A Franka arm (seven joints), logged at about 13 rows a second.
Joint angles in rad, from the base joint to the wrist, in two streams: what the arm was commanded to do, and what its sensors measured. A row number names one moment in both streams.
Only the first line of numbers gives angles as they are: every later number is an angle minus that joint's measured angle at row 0.
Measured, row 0:
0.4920, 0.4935, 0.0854, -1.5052, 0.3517, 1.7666, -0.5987
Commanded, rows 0 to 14:
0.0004, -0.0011, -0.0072, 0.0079, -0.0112, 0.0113, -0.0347
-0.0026, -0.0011, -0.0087, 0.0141, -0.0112, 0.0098, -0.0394
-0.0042, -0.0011, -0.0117, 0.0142, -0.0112, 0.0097, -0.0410
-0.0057, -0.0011, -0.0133, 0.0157, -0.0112, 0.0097, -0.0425
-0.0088, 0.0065, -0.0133, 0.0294, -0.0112, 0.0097, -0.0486
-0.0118, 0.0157, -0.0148, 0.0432, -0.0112, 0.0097, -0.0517
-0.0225, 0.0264, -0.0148, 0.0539, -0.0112, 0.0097, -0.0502
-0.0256, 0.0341, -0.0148, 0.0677, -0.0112, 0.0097, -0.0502
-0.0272, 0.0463, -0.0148, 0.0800, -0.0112, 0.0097, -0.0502
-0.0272, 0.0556, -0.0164, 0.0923, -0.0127, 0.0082, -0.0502
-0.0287, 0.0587, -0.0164, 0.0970, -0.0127, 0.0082, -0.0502
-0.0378, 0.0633, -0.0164, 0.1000, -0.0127, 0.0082, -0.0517
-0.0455, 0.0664, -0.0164, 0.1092, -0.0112, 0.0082, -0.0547
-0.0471, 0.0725, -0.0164, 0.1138, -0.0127, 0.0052, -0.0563
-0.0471, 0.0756, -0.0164, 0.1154, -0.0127, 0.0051, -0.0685
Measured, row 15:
-0.0428, 0.0469, -0.0158, 0.0724, -0.0007, 0.0146, -0.0368
